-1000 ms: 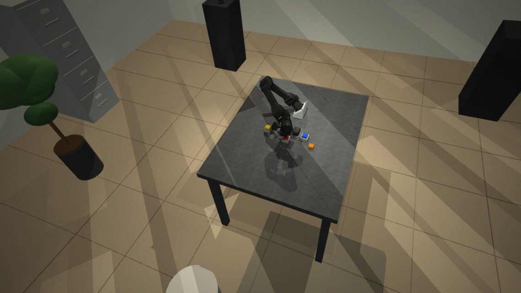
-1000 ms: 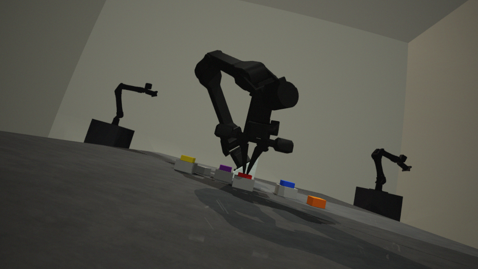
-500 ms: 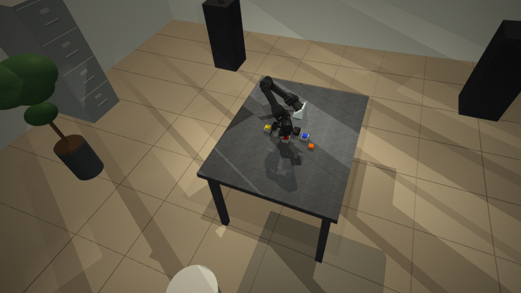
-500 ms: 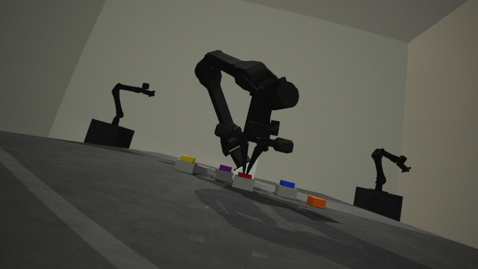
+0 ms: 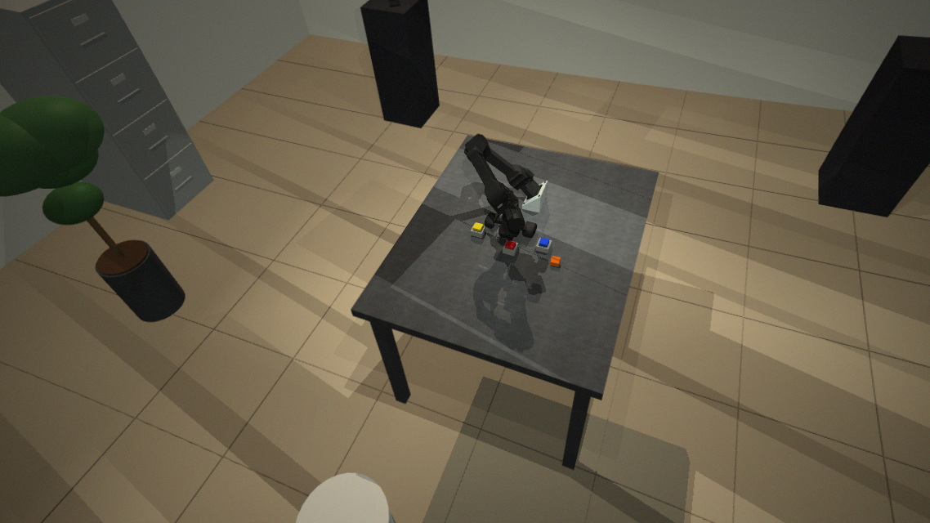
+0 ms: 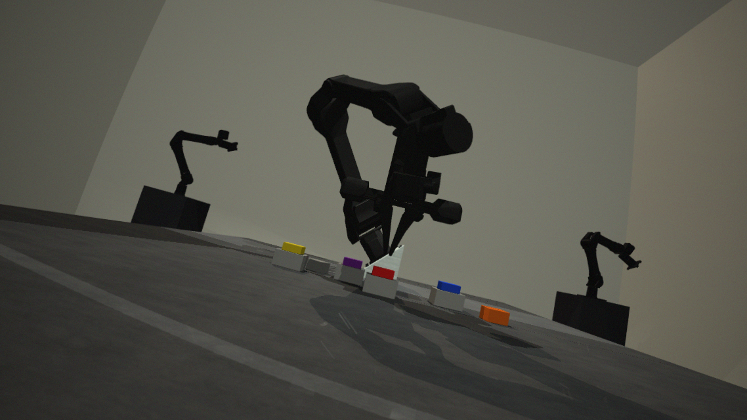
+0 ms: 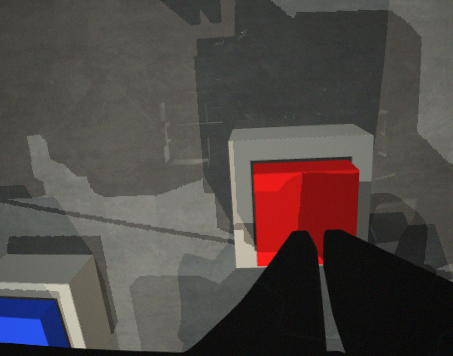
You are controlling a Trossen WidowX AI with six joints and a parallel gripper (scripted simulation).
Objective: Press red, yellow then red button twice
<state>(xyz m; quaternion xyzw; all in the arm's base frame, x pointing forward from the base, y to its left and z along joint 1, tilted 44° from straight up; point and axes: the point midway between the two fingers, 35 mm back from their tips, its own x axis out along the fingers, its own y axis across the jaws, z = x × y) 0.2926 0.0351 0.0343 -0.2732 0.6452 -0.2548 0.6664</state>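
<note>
My gripper tip is now 3 cm above the red button. The rest, counted from my gripper tip: yellow button 5 cm behind, 15 cm to the right, 3 cm below; small grey block 11 cm behind, 12 cm to the right, 5 cm below; orange block 18 cm to the left, 5 cm below.
</note>
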